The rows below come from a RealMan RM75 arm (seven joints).
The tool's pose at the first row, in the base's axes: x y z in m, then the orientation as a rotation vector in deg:
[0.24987 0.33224 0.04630 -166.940 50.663 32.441]
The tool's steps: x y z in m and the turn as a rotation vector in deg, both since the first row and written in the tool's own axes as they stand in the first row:
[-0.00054 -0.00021 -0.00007 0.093 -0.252 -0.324]
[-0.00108 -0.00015 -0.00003 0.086 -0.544 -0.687]
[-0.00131 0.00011 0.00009 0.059 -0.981 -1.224]
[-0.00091 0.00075 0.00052 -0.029 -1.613 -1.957]
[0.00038 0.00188 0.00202 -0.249 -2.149 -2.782]
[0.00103 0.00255 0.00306 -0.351 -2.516 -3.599]
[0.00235 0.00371 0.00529 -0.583 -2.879 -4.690]
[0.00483 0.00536 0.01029 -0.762 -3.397 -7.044]
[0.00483 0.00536 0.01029 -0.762 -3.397 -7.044]
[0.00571 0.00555 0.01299 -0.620 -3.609 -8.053]
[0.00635 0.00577 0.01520 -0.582 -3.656 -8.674]
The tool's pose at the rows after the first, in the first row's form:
[0.24959 0.33269 0.04654 -166.809 50.149 32.717]
[0.24913 0.33293 0.04670 -166.754 49.569 33.106]
[0.24877 0.33285 0.04669 -166.679 48.710 33.696]
[0.24859 0.33217 0.04619 -166.593 47.532 34.580]
[0.24847 0.33076 0.04440 -166.688 46.220 35.399]
[0.24826 0.33001 0.04324 -166.761 44.943 35.909]
[0.24791 0.32867 0.04076 -167.000 43.245 36.468]
[0.24726 0.32671 0.03532 -167.331 39.627 37.095]
[0.24726 0.32671 0.03532 -167.331 39.627 37.095]
[0.24694 0.32648 0.03250 -167.266 38.097 37.208]
[0.24658 0.32628 0.03023 -167.311 37.161 37.192]

